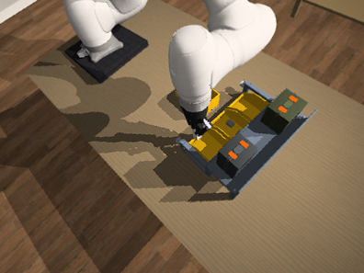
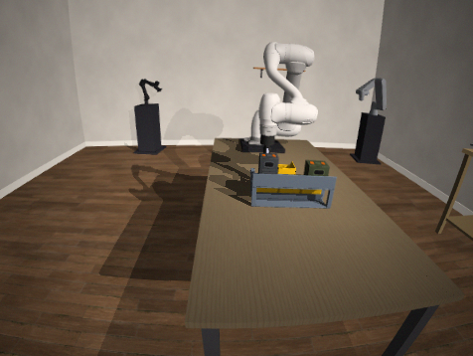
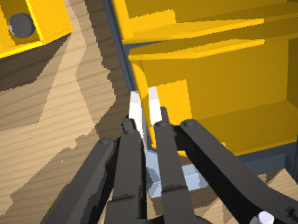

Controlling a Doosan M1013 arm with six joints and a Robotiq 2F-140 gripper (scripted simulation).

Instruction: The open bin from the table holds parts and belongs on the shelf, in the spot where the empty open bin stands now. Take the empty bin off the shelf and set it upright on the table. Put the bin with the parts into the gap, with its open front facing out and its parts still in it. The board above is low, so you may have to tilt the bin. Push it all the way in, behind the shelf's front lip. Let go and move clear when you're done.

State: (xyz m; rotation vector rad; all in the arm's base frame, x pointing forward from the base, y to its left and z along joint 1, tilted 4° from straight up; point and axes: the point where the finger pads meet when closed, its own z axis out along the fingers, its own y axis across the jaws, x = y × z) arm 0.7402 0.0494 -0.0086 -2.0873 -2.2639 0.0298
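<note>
Now: the shelf lip 20 mm behind my hand, 110 mm to the left of it and 50 mm below it. The rest, counted from my hand: dark grey box (170 mm ahead, 10 mm to the left, 100 mm above); green box (160 mm ahead, 240 mm to the left, 90 mm above).
</note>
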